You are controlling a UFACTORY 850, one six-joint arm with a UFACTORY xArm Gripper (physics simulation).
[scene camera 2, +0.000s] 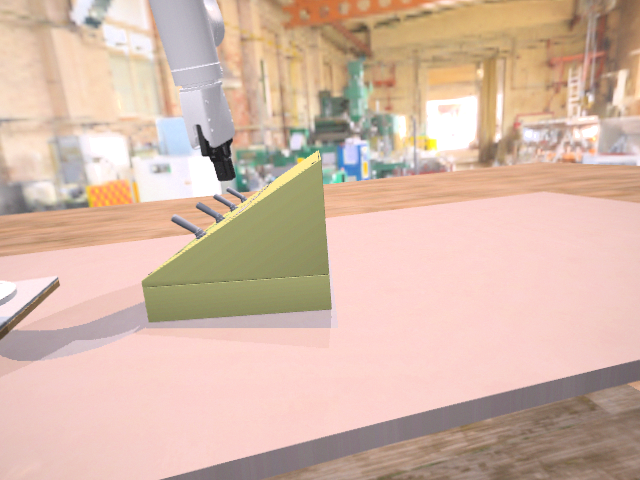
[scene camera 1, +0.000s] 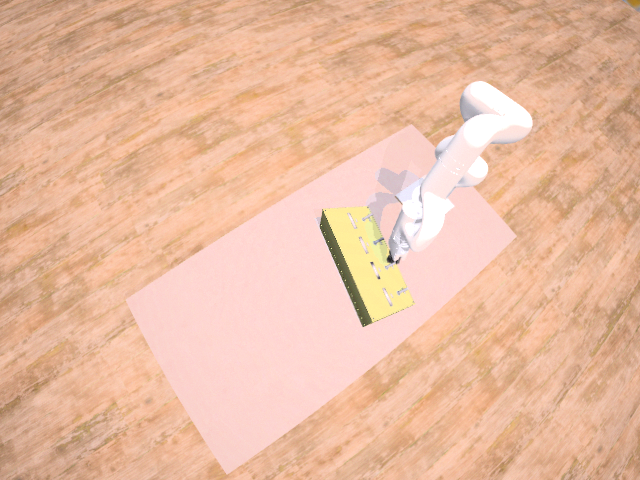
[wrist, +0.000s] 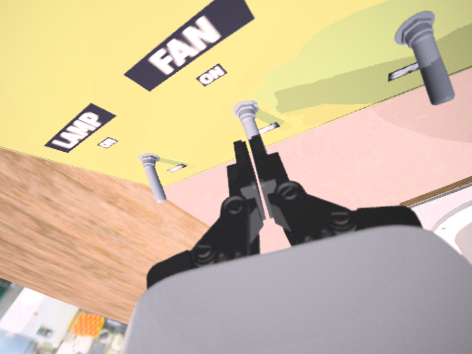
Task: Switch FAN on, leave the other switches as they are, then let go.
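The yellow sloped switch panel (scene camera 1: 343, 232) (scene camera 2: 268, 248) (wrist: 60, 60) has a row of grey levers. The FAN lever (scene camera 1: 388, 266) (scene camera 2: 225, 201) (wrist: 247, 120) leans toward the panel's lower edge, away from its ON mark (wrist: 211, 75). The LAMP lever (scene camera 1: 402, 291) (scene camera 2: 235, 193) (wrist: 154, 180) leans the same way, as do the other levers. My gripper (scene camera 1: 393, 261) (scene camera 2: 225, 179) (wrist: 251, 156) is shut and empty. Its fingertips cover the FAN lever's outer end in the wrist view; in scene camera 2 they are above the levers, with a gap.
Another lever (scene camera 1: 378, 241) (scene camera 2: 209, 211) (wrist: 432, 65) stands on the other side of FAN from LAMP, and a fourth lever (scene camera 1: 367, 217) (scene camera 2: 187, 225) is at the panel's end. The panel stands on a pink table top (scene camera 1: 258, 335) (scene camera 2: 439, 289). The arm's shadow falls across the panel.
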